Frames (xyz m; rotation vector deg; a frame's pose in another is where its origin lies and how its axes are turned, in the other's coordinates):
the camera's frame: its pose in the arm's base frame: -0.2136 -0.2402 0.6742 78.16 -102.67 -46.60
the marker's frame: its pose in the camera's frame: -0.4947 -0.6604 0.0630 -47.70 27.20 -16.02
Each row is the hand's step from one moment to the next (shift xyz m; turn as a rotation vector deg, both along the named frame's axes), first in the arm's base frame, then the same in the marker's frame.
Working: the arm's base frame: its pose in the marker's frame: 0.0344 -0.0600 0.1622 -63.23 43.15 63.04

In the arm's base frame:
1: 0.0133 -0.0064 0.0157 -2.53 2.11 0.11
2: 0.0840 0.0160 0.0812 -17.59 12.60 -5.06
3: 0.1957 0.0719 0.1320 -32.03 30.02 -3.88
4: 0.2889 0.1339 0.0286 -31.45 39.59 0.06
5: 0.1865 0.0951 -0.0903 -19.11 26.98 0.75
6: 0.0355 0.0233 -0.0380 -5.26 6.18 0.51
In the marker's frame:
1: 0.0096 0.0186 -0.0051 -2.80 -0.54 1.66
2: 0.0078 0.1038 -0.0554 -17.24 -9.43 10.37
3: -0.0125 0.1896 -0.1574 -38.33 -11.68 18.34
4: -0.0381 0.1236 -0.2924 -47.39 -7.18 16.08
5: -0.0285 -0.0230 -0.2250 -31.60 -3.51 9.09
6: -0.0095 -0.0238 -0.0509 -7.53 -0.75 2.98

